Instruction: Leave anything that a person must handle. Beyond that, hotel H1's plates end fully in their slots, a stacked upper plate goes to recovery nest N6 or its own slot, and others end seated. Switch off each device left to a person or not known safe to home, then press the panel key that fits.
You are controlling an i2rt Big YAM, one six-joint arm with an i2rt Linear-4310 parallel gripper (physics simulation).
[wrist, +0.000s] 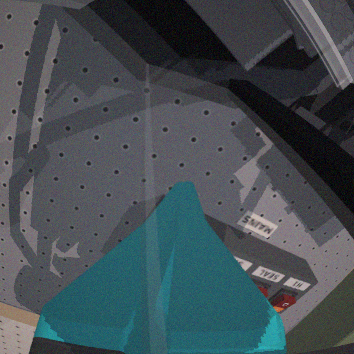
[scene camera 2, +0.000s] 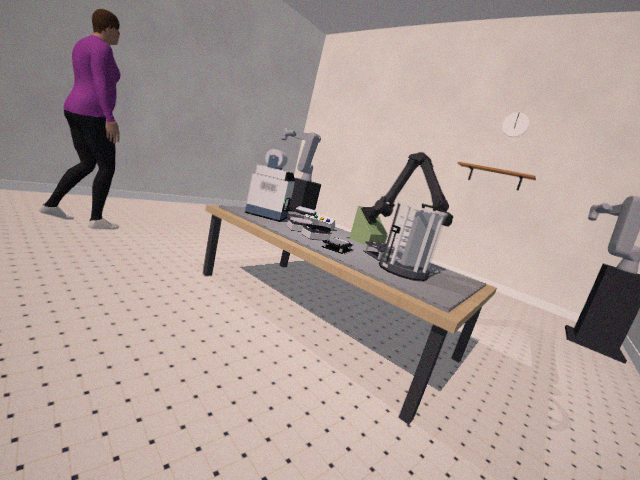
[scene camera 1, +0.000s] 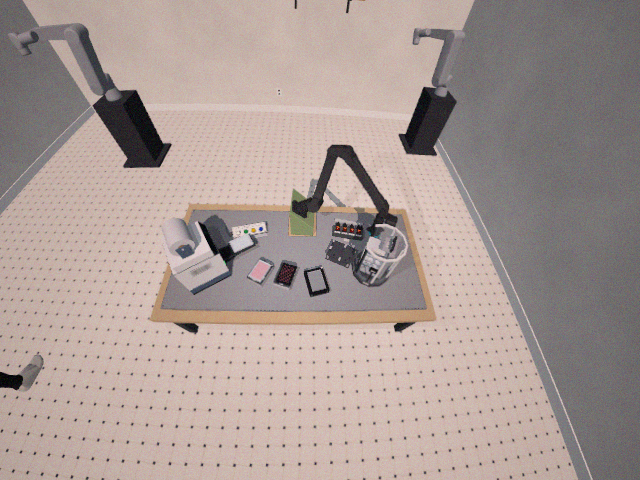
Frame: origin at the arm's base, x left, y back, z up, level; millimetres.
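Where they show: gripper, fingertip midpoint: (wrist: 185, 192); arm's base, origin of the base link: (scene camera 2: 368, 215) (scene camera 1: 299, 209).
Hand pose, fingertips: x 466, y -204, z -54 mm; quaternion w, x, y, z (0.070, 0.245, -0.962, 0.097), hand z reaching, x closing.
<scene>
Each offset is from my fingertips to the top centre of the thing. "*": to the spot under its first point.
My gripper (scene camera 1: 371, 232) (wrist: 185, 186) is shut and empty, its teal fingers low beside the mains switch box (scene camera 1: 347, 230) (wrist: 299, 263). In the wrist view they cover part of the box; the H1 and SEAL labels and two red switches show, the H1 switch @(* dx -194, dy +143, dz -69 mm) (wrist: 285, 302) glowing orange. The clear plate hotel @(dx +4, dy -148, dz +231 mm) (scene camera 1: 379, 260) (scene camera 2: 416, 245) stands right beside the gripper. The key panel @(dx -800, dy +130, dz -37 mm) (scene camera 1: 249, 229) (scene camera 2: 321, 221) has coloured keys. A white device @(* dx -985, dy -250, dz +104 mm) (scene camera 1: 200, 268) (scene camera 2: 268, 192) has a pale plate @(dx -825, dy -13, dz -3 mm) (scene camera 1: 241, 243) on its extended tray. A pink-topped plate @(dx -700, dy -182, dz -52 mm) (scene camera 1: 260, 270) and a dark red-patterned plate @(dx -539, dy -205, dz -44 mm) (scene camera 1: 285, 274) lie in front.
A black open frame @(dx -356, dy -236, dz -76 mm) (scene camera 1: 306, 281) lies near the front edge. A dark nest plate @(dx -191, dy -48, dz -45 mm) (scene camera 1: 341, 253) is left of the hotel. A green angled block (scene camera 1: 302, 227) (scene camera 2: 367, 229) stands at the back under the arm's elbow. A person (scene camera 2: 93, 77) stands beyond the table's left end. Two grey arms stand on pedestals.
</scene>
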